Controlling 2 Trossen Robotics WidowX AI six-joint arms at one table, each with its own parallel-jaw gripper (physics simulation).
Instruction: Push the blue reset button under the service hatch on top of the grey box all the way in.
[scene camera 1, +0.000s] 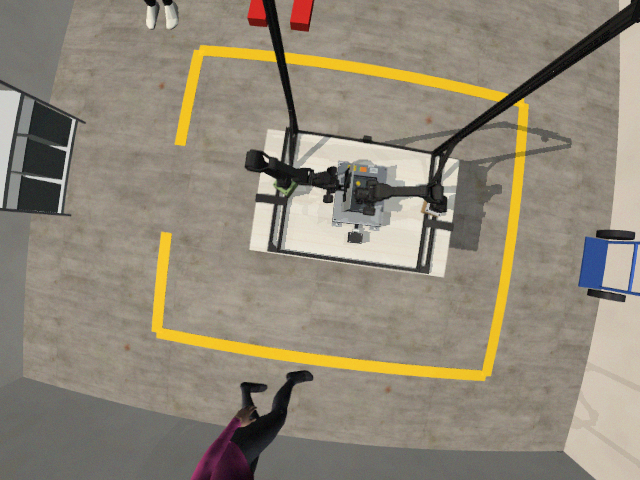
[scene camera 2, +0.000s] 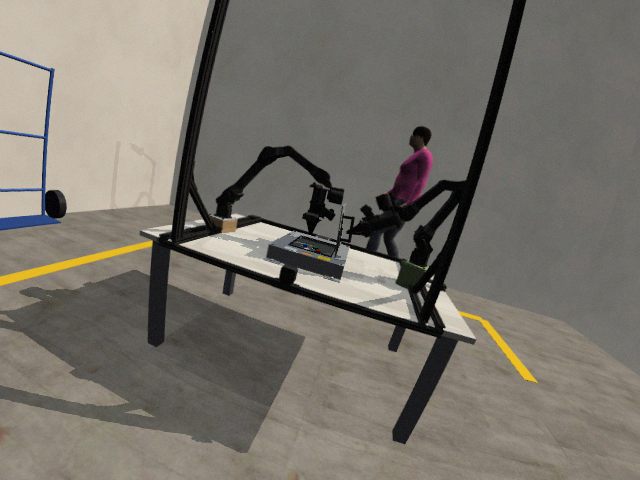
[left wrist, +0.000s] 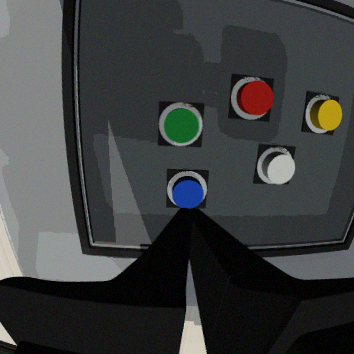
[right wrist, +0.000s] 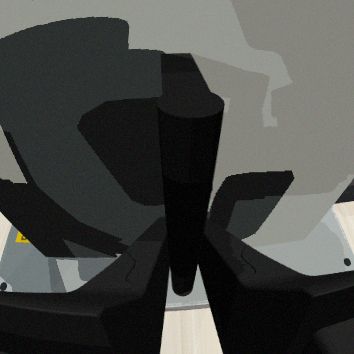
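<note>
The grey box (scene camera 1: 355, 217) (scene camera 2: 305, 262) lies on the table. Its service hatch (scene camera 2: 340, 229) (right wrist: 280, 150) stands upright, uncovering the recessed button panel. The blue button (left wrist: 188, 194) is at the panel's near edge in the left wrist view, its cap raised above its pale ring. My left gripper (scene camera 2: 311, 231) (left wrist: 187, 216) is shut and empty, pointing down over the panel. Its tips overlap the near edge of the blue cap in the left wrist view; whether they touch cannot be told. My right gripper (scene camera 2: 351, 231) (right wrist: 180, 224) is shut on the hatch's black handle (right wrist: 190, 145).
Green (left wrist: 181, 125), red (left wrist: 255, 97), yellow (left wrist: 330, 115) and white (left wrist: 281, 168) buttons share the panel. A dark frame rims the panel. The upright hatch stands between the two grippers. Black frame posts rise from the table (scene camera 1: 310, 227). A person in pink (scene camera 2: 413, 173) is behind the table.
</note>
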